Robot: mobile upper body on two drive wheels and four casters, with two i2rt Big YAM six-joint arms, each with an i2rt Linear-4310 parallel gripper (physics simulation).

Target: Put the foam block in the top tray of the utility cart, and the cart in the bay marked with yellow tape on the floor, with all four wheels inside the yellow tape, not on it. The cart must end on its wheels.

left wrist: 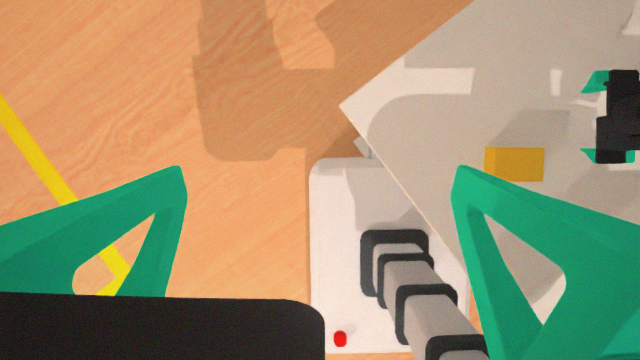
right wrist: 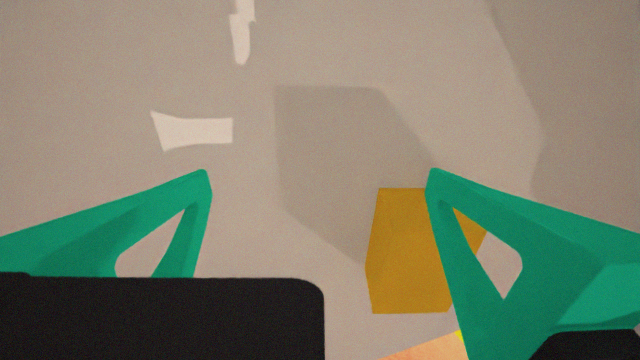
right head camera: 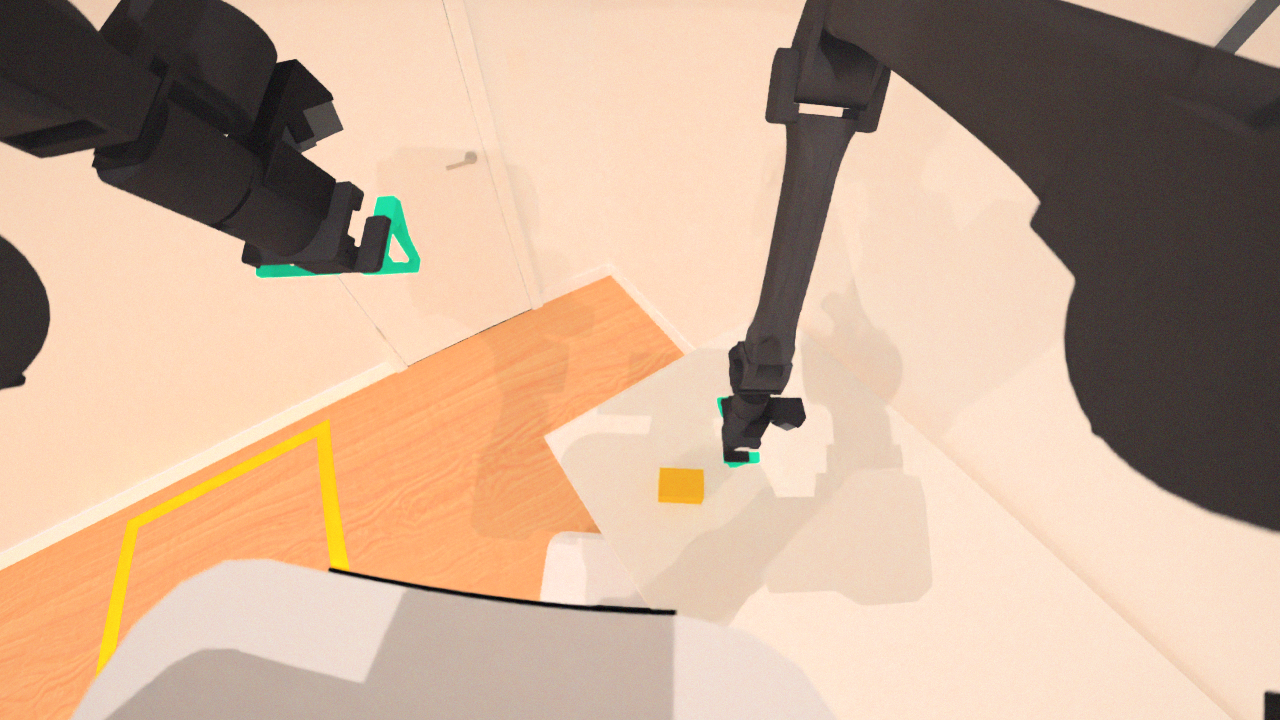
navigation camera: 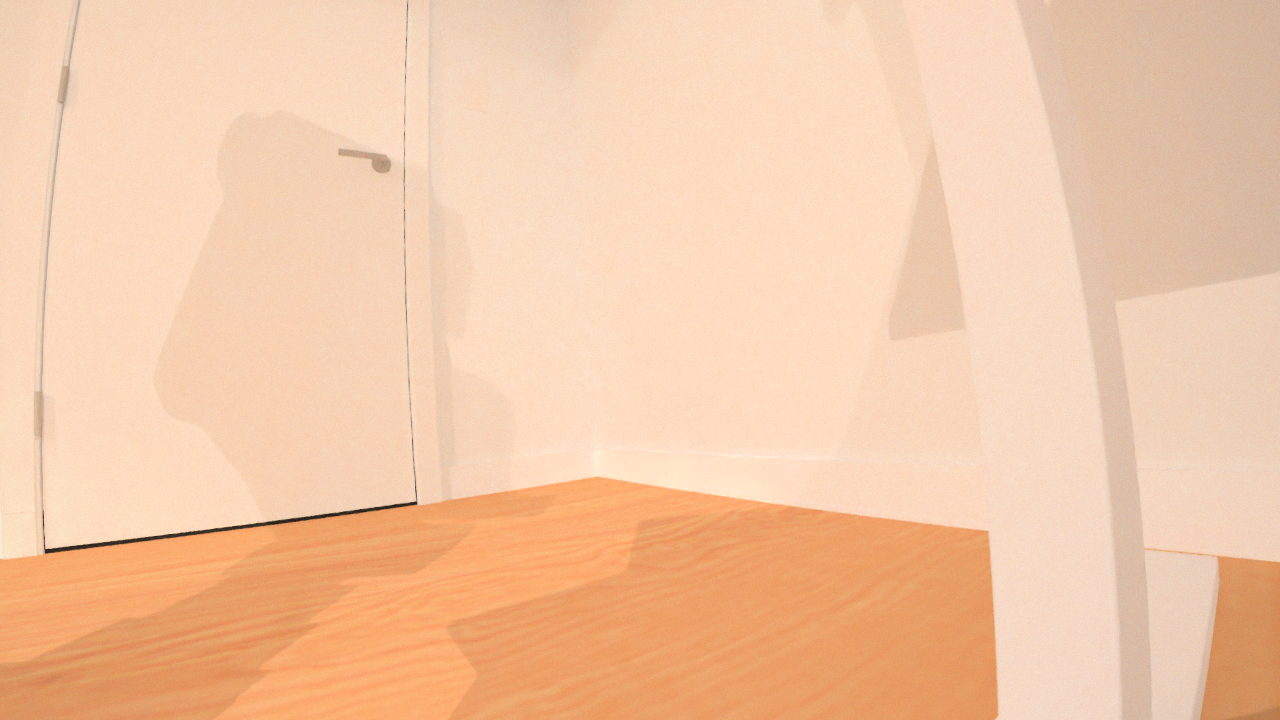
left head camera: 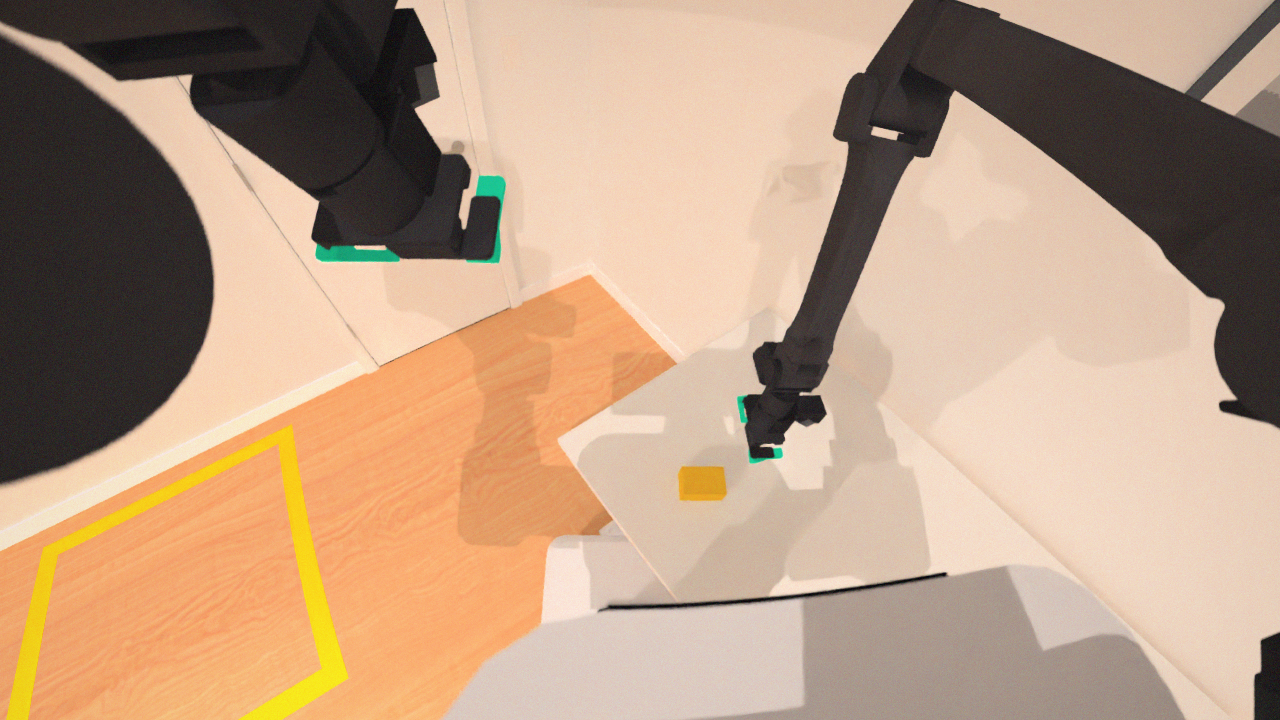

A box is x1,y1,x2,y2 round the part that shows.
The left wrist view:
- my left gripper: [0,165,639,359]
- my right gripper: [581,70,639,163]
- yellow foam block: [484,147,544,181]
